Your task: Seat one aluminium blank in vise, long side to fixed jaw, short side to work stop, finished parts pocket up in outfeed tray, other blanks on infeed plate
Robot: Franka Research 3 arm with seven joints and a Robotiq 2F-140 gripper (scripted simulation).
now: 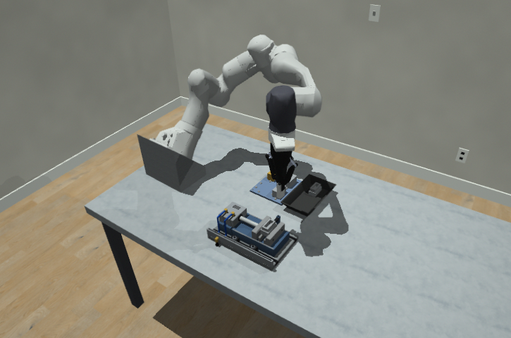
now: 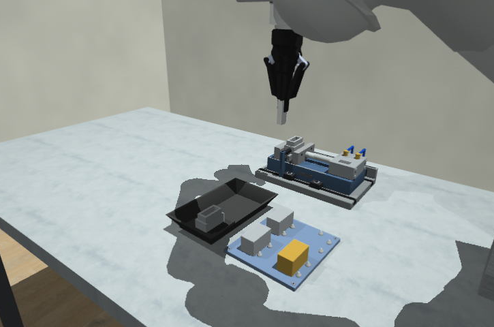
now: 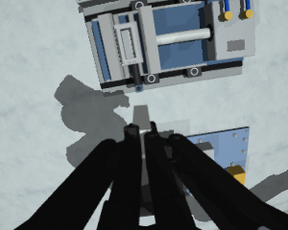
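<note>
Right now the fixed jaw is 3 cm ahead of my hand, 8 cm to the right of it and 14 cm below it. The rest, counted from my hand: brass blank 22 cm behind, 28 cm to the left, 19 cm below.
</note>
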